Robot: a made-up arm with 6 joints.
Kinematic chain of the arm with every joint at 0, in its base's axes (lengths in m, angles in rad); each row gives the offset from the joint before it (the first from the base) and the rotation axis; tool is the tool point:
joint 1: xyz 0 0 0.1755 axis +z
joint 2: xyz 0 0.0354 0 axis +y
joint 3: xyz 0 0 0.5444 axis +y
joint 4: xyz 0 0 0.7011 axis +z
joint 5: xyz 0 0 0 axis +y
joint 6: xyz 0 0 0.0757 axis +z
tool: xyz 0 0 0
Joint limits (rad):
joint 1: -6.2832..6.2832
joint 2: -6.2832..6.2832
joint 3: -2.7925..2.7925
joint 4: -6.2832..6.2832
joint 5: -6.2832..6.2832
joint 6: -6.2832..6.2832
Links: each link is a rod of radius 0.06 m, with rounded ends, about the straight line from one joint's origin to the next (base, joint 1, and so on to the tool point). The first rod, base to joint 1, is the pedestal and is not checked.
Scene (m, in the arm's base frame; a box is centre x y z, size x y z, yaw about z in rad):
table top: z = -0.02
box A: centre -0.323 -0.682 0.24 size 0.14 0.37 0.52 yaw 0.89
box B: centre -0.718 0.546 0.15 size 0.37 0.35 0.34 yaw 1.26
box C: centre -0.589 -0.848 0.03 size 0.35 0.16 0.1 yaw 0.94
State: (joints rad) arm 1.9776 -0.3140 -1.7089 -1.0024 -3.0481 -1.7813
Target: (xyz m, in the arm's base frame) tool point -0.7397 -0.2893 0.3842
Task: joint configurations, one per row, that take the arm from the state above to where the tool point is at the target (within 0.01 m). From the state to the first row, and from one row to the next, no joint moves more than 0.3 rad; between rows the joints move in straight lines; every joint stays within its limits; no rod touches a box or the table.
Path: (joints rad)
1: 1.6871 -0.2297 -1.5597 -1.0113 -3.0717 -1.7966
2: 1.3967 -0.1454 -1.4106 -1.0202 -3.0953 -1.8120
3: 1.1062 -0.0611 -1.2614 -1.0291 -3.1188 -1.8273
4: 0.8158 0.0233 -1.1123 -1.0379 -3.1424 -1.8427
5: 0.5253 0.1076 -0.9631 -1.0468 -3.1660 -1.8580
6: 0.2348 0.1919 -0.8140 -1.0557 -3.1896 -1.8734
7: 0.3016 -0.0196 -1.0704 -1.0445 -3.1008 -1.8427
8: 0.3683 -0.2310 -1.3269 -1.0332 -3.0121 -1.8120
9: 0.4350 -0.4424 -1.5833 -1.0220 -2.9233 -1.7813

